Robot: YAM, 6 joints.
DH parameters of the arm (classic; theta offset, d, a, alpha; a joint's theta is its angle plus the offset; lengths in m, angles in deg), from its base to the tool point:
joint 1: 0 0.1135 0.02 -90
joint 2: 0 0 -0.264 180
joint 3: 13.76 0 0.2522 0
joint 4: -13.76 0 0.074 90
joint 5: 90 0 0 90
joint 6: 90 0.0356 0 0
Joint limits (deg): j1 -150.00..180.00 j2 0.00..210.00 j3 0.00..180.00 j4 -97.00..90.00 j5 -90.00..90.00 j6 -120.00..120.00
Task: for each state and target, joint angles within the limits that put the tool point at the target. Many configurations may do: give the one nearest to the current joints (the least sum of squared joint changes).
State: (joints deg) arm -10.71 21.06 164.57 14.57 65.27 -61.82
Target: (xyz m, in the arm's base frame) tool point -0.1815 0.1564 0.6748
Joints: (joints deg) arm -45.81 61.84 160.33 13.60 36.42 -61.82
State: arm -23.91 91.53 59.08 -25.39 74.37 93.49
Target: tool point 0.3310 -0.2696 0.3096
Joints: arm -34.67 107.29 90.35 -12.21 69.87 93.49
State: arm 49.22 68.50 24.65 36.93 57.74 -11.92
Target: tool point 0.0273 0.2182 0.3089
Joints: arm 90.43 57.80 32.26 39.91 54.39 -11.92
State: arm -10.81 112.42 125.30 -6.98 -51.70 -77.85
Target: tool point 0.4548 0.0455 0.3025
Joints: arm 2.08 113.24 98.92 -18.30 -54.38 -77.85
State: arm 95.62 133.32 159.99 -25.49 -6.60 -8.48
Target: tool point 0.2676 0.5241 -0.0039
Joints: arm 62.69 172.03 143.43 -26.13 -4.37 -8.48
